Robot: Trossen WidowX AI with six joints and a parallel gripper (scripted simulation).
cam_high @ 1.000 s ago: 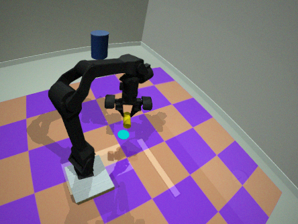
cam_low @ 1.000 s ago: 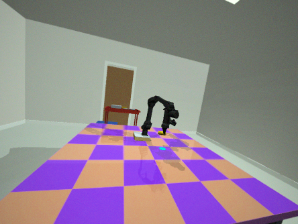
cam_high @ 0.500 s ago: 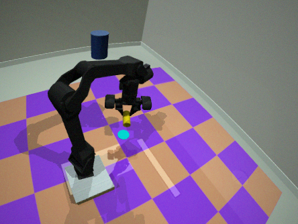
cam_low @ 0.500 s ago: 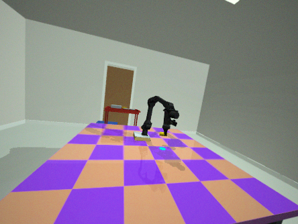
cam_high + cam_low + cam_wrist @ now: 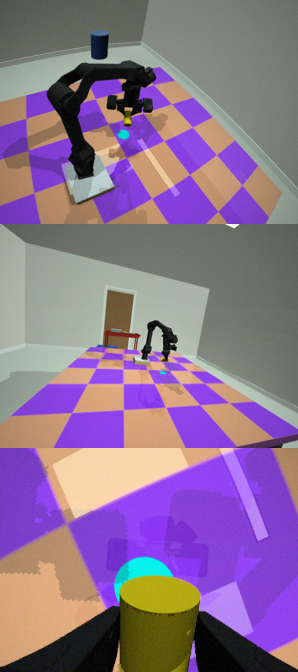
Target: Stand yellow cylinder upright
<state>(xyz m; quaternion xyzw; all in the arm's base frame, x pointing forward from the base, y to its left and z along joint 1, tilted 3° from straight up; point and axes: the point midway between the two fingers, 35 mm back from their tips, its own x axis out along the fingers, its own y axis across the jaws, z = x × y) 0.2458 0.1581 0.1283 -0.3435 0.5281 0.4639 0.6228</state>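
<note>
My gripper tip is 13 cm above the cyan circle, 2 cm past it and 1 cm to the left of it. Round my gripper tip: yellow tall cylinder: 2 cm to the right, 1 cm behind.
</note>
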